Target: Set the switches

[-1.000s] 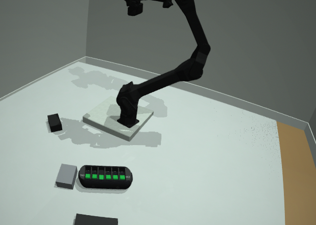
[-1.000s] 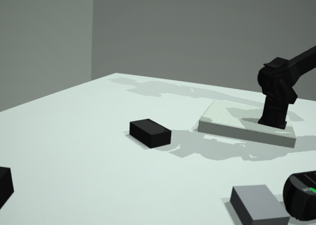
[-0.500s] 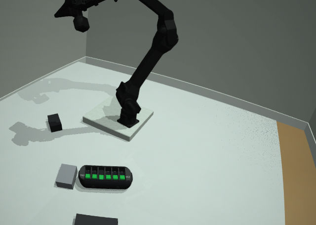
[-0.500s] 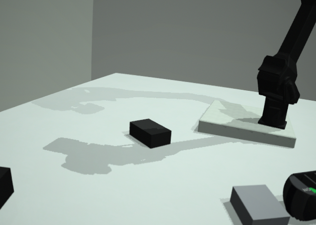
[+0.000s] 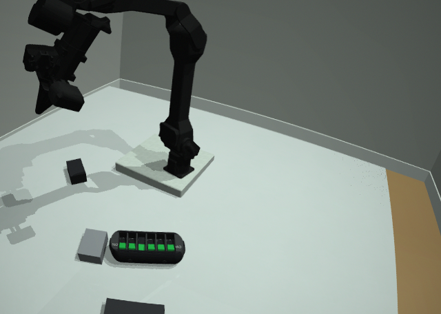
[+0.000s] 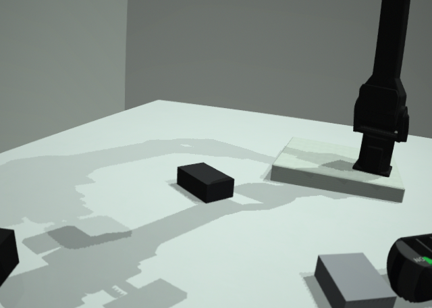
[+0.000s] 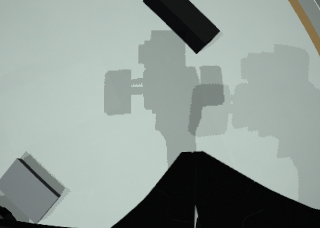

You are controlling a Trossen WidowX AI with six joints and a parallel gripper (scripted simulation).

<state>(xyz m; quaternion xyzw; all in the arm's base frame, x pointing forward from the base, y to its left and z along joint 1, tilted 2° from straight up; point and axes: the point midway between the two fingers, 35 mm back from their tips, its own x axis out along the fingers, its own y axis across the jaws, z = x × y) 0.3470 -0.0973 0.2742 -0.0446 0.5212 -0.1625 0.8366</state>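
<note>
Now: gripper tip 270 mm above the grey block and 140 mm to the right of it.
</note>
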